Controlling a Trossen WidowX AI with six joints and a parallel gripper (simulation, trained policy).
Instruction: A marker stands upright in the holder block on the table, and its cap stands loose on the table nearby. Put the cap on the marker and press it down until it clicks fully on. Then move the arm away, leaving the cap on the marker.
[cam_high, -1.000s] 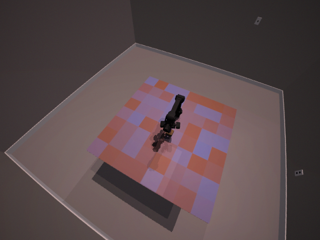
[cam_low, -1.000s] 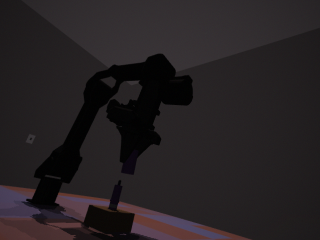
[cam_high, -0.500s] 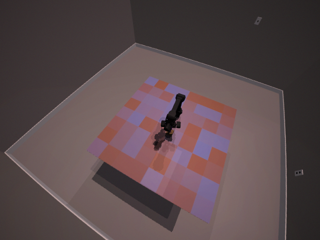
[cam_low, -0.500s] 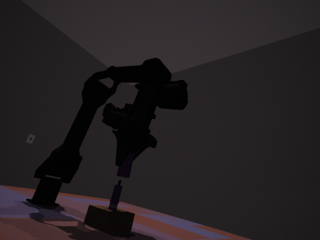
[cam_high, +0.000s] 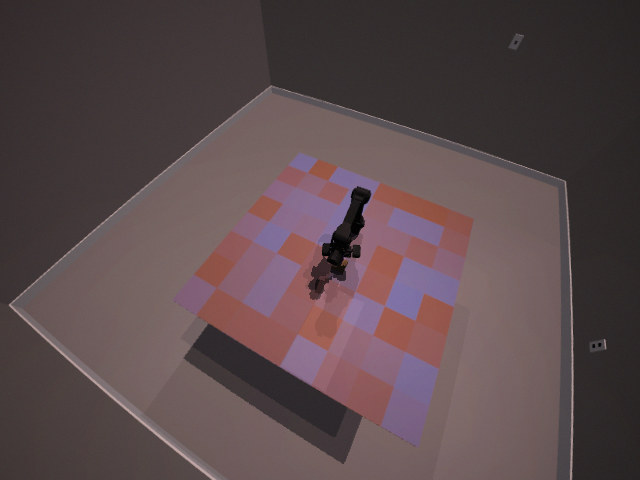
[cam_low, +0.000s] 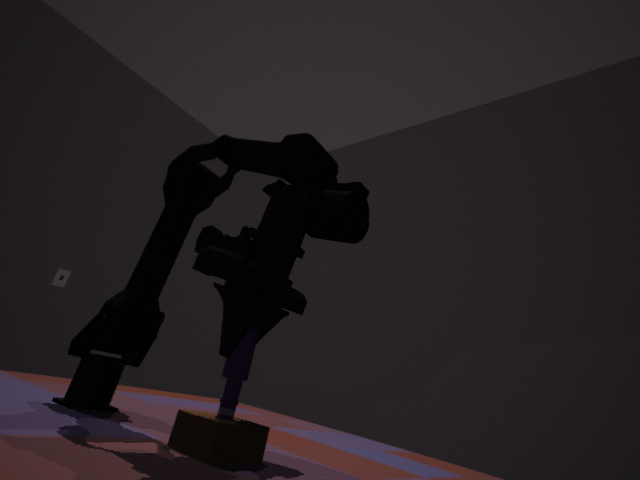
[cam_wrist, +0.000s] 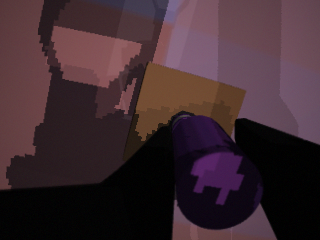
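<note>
My gripper tip is 80 mm above the holder block and 10 mm short of it. The rest, counted from my gripper tip: purple cap: 10 mm ahead, 10 mm above.
</note>
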